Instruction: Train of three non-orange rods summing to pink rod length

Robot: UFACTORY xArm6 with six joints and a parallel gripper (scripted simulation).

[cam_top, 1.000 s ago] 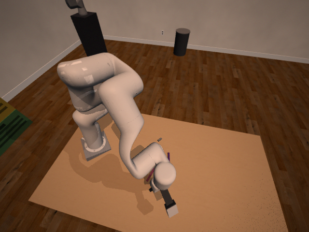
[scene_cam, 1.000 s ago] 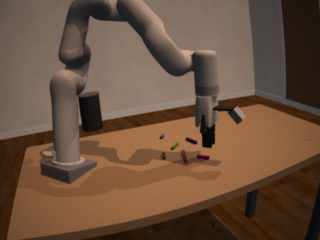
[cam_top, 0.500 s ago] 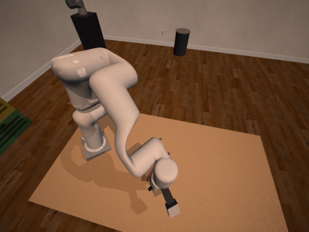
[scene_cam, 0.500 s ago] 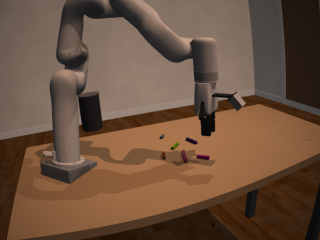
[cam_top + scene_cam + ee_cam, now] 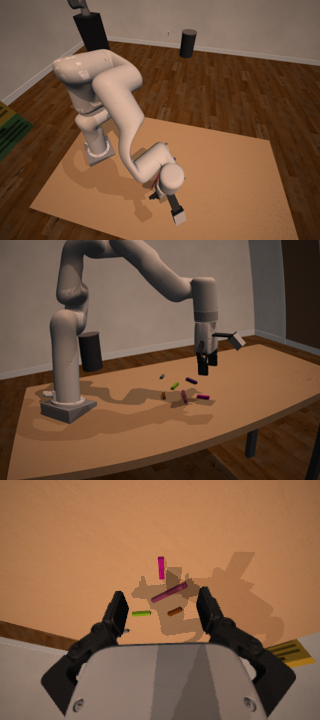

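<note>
My hand is 7 cm past the lime rod, 15 cm to the right of it and 11 cm above it. Also, from my hand: purple rod 17 cm to the left, 11 cm below; orange rod 13 cm behind, 8 cm to the left, 11 cm below; pink rod 7 cm behind, 5 cm to the left, 11 cm below.
</note>
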